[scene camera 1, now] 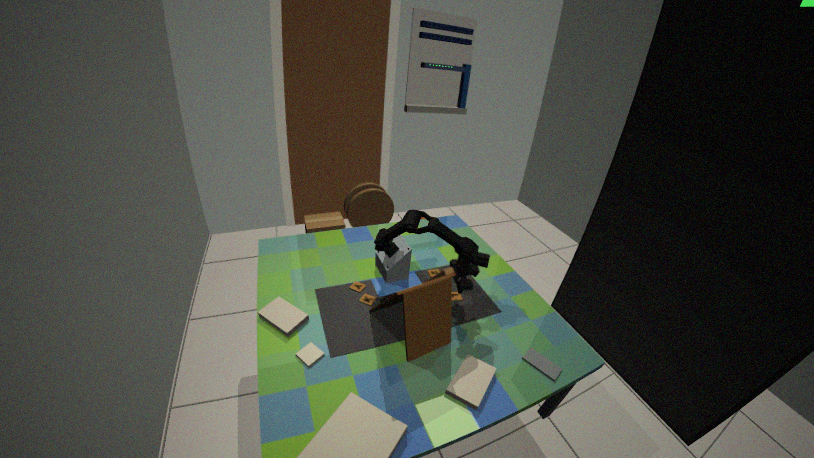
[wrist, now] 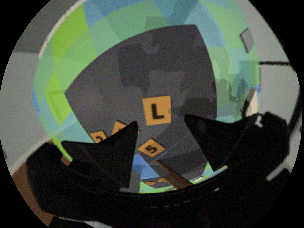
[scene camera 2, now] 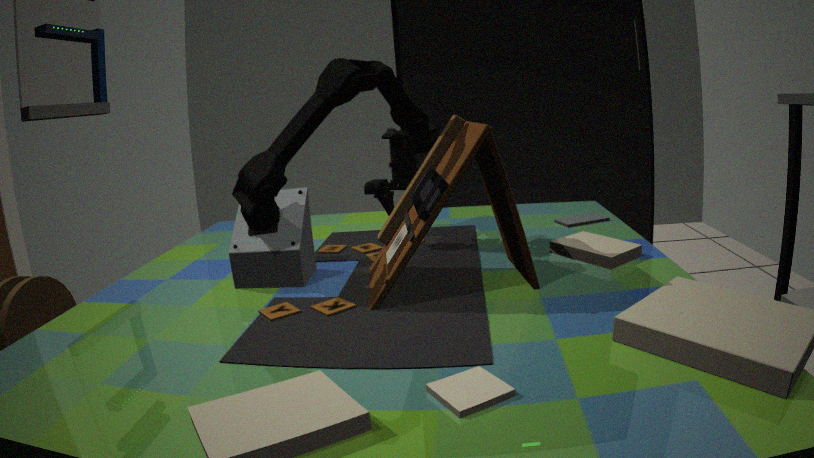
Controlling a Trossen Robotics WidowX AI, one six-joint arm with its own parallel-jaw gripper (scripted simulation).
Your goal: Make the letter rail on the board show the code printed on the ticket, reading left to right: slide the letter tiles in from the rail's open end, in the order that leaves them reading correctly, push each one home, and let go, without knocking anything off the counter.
Path:
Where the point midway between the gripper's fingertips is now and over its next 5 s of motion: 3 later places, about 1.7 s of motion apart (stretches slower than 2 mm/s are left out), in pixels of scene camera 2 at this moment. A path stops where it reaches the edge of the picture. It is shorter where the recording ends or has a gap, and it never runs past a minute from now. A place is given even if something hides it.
My gripper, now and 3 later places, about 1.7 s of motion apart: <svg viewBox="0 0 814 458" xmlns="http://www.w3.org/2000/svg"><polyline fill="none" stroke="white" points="408,222 408,242 407,233 450,128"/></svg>

